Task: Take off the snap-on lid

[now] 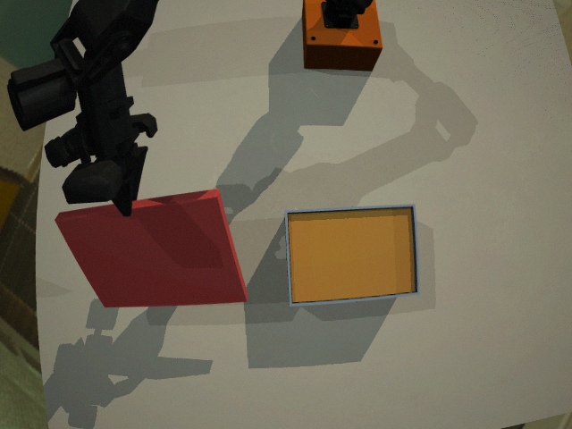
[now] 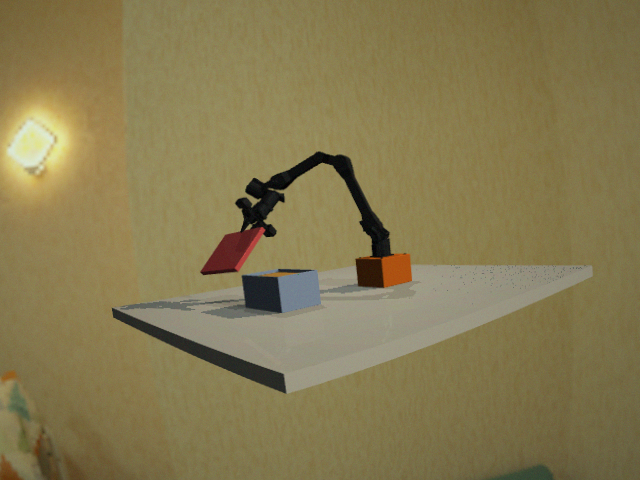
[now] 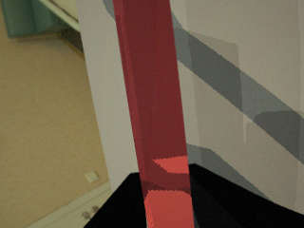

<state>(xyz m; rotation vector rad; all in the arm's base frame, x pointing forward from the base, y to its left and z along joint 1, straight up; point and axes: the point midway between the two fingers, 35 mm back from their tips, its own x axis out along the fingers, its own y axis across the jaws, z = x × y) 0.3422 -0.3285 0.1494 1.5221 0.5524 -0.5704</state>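
Now: gripper tip 60 mm short of the red lid, 50 mm above it and 10 mm to the right of it. From my gripper tip the other things lie so: grey-blue storage box: 310 mm to the left, 180 mm below, 70 mm ahead.
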